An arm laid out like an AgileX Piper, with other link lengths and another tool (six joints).
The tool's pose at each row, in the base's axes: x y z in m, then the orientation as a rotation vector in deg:
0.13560, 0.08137, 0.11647, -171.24, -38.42, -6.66
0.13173, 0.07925, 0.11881, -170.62, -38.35, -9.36
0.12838, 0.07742, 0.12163, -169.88, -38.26, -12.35
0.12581, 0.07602, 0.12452, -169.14, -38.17, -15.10
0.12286, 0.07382, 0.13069, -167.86, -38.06, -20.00
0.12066, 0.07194, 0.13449, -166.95, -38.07, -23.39
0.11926, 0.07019, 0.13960, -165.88, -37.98, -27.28
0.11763, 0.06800, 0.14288, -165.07, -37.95, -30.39
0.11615, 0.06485, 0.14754, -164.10, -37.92, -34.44
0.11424, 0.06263, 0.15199, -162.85, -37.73, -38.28
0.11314, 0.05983, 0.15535, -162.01, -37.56, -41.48
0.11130, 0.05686, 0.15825, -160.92, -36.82, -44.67
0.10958, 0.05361, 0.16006, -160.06, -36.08, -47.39
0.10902, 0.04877, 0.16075, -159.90, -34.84, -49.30
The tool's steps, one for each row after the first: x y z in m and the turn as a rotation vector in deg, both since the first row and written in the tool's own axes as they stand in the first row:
-0.00417, 0.00012, -0.00274, 0.10, 1.84, -0.09
-0.00771, 0.00017, -0.00590, 0.21, 3.90, -0.20
-0.01036, 0.00016, -0.00905, 0.33, 5.80, -0.30
-0.01339, 0.00052, -0.01555, 0.38, 9.18, -0.51
-0.01583, 0.00105, -0.01963, 0.34, 11.52, -0.72
-0.01737, 0.00173, -0.02495, 0.25, 14.21, -0.90
-0.01947, 0.00282, -0.02850, 0.06, 16.34, -1.07
-0.02171, 0.00475, -0.03350, -0.34, 19.07, -1.29
-0.02397, 0.00568, -0.03824, -0.49, 21.77, -1.43
-0.02584, 0.00754, -0.04190, -0.86, 23.95, -1.53
-0.02850, 0.00926, -0.04516, -0.96, 26.25, -1.28
-0.03126, 0.01135, -0.04735, -1.14, 28.20, -0.98
-0.03375, 0.01543, -0.04851, -1.58, 29.47, -0.24

